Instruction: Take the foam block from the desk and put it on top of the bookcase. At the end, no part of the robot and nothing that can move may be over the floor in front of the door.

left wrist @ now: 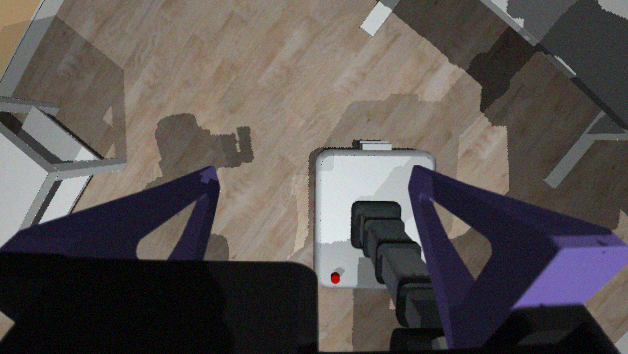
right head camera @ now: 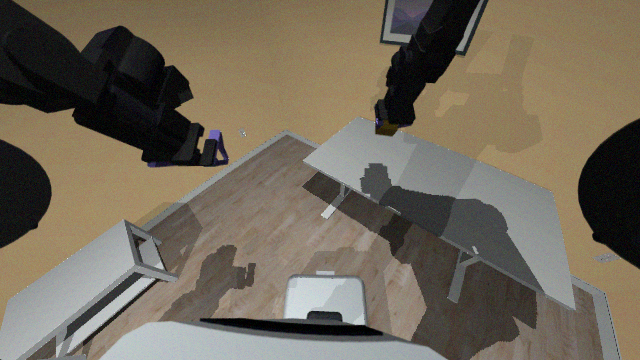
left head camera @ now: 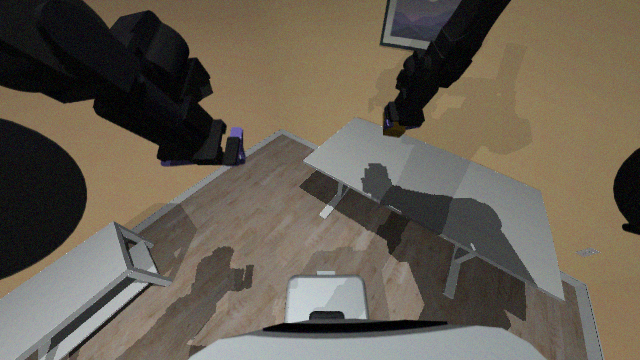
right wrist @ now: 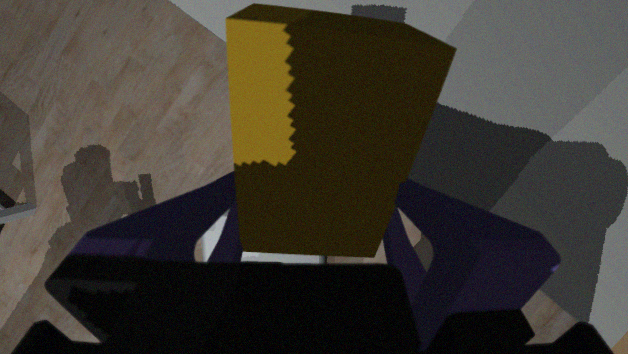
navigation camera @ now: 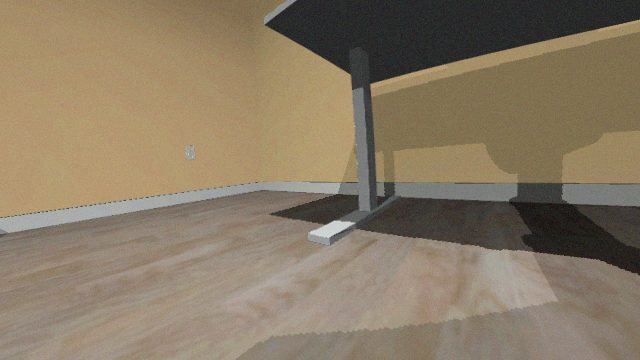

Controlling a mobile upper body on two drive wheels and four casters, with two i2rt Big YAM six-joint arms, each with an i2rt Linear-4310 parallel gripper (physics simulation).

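Frame: origin at the left arm's base, x ahead, y left, z up, level; centimetres.
Seen in the pictures: left gripper, between the fingertips: [left wrist: 313,176] [right head camera: 207,161] [left head camera: 222,160]; right gripper, between the fingertips: [right head camera: 385,127] [left head camera: 393,128] [right wrist: 314,177].
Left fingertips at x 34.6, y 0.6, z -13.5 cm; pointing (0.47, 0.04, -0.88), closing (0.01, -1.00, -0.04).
Offsets run from my left fingertips to a thing's top centre. "pt": to the spot under its first point. Level surfaces: height alone.
The yellow foam block @[dx +26.5, dy -45.4, dz -2.3 cm] [left head camera: 394,129] [right head camera: 386,129] [right wrist: 330,130] is between the fingers of my right gripper [left head camera: 401,125] [right head camera: 392,123] [right wrist: 314,177], which is shut on it and holds it up in the air. In both head views the block overlaps the far edge of the white desk @[dz -55.5 cm] [left head camera: 530,215] [right head camera: 540,215] [right wrist: 525,60]. My left gripper [left head camera: 216,161] [right head camera: 200,162] [left wrist: 313,176] is open and empty, high above the floor. A white open-sided unit [left head camera: 65,280] [right head camera: 70,280] [left wrist: 20,185] with a flat top and lower shelf stands at the lower left; I cannot tell if it is the bookcase. No door shows.
A desk leg @[pt dx +78.7, dy -40.5, dz -100.2 cm] [navigation camera: 365,150] stands on a foot [navigation camera: 332,231] ahead of the base. A framed picture [left head camera: 415,25] [right head camera: 407,20] hangs on the wall behind the right arm. The robot's white base part [left head camera: 305,300] [right head camera: 305,300] [left wrist: 340,180] shows between the desk and the unit.
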